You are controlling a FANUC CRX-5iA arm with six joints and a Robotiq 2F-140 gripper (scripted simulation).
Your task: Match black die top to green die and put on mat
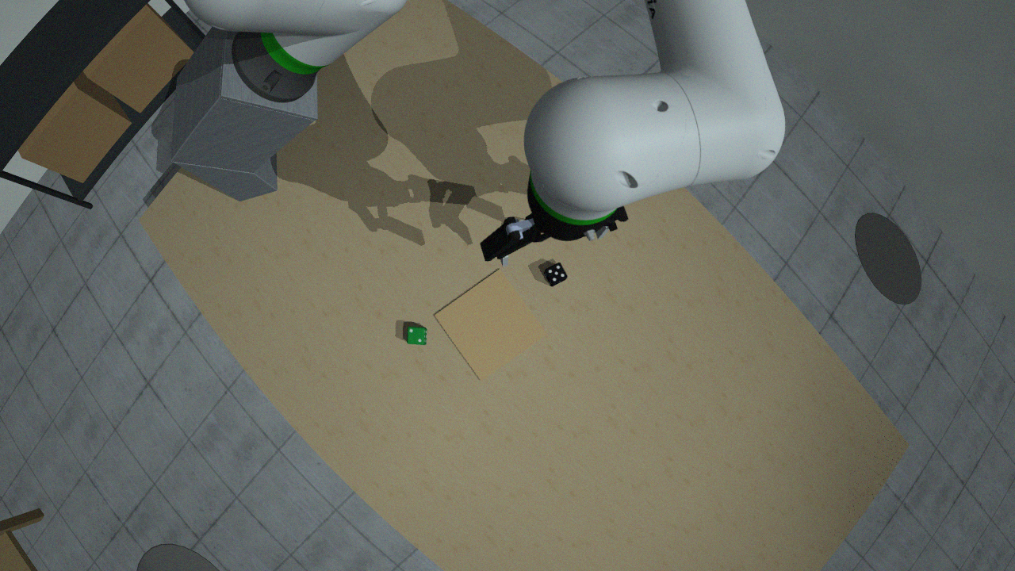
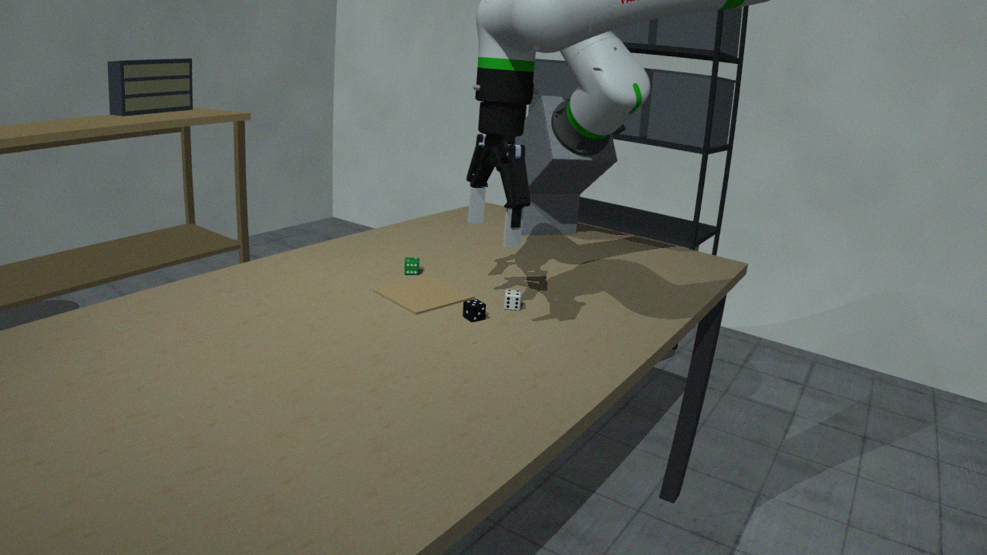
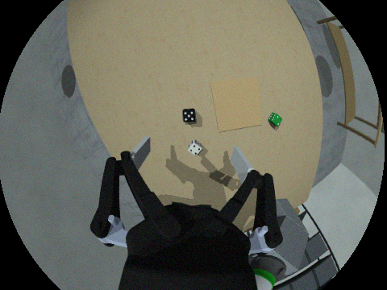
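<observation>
Now: the black die 14 cm below my hand, 3 cm ahead of it and 1 cm to the left of it. The rest, counted from my hand: white die: 14 cm below, 6 cm behind, 1 cm to the right; then green die: 26 cm to the right, 14 cm below, 2 cm ahead; then tan mat: 16 cm below, 13 cm to the right, 6 cm ahead.
</observation>
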